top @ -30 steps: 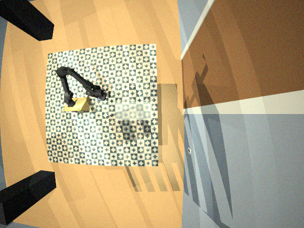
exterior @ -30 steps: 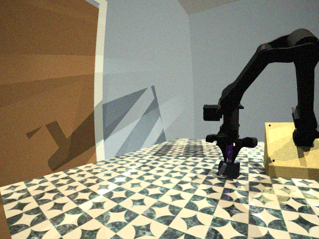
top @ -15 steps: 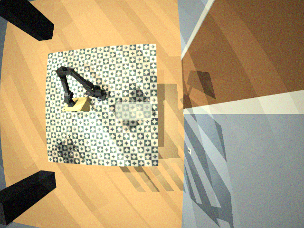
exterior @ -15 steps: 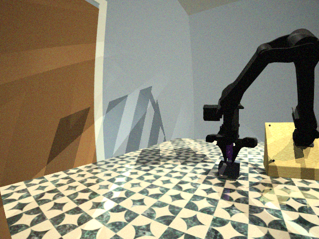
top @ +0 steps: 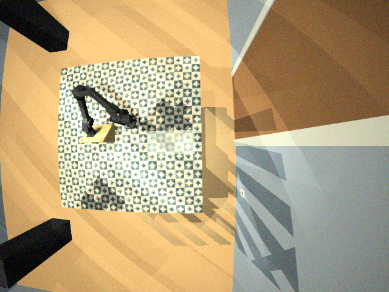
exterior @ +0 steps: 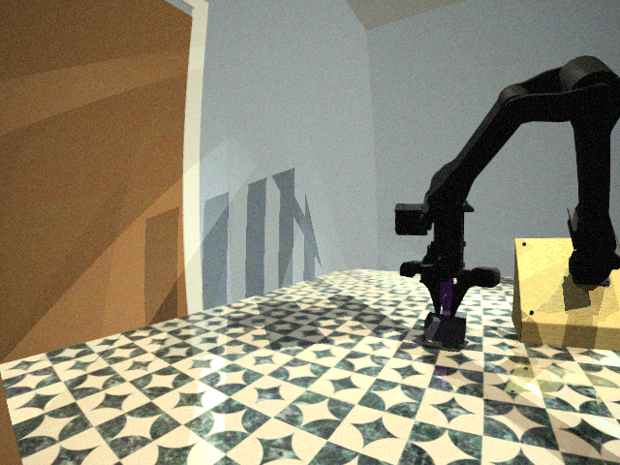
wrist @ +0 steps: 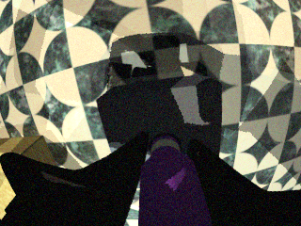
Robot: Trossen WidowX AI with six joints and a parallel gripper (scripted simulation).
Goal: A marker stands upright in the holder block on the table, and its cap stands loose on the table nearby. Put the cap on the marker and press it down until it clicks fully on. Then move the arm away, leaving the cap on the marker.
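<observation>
Now: gripper tip 20 mm above the grey holder block. From my gripper tip the other things lie so: purple cap 50 mm above, 10 mm to the right.
</observation>
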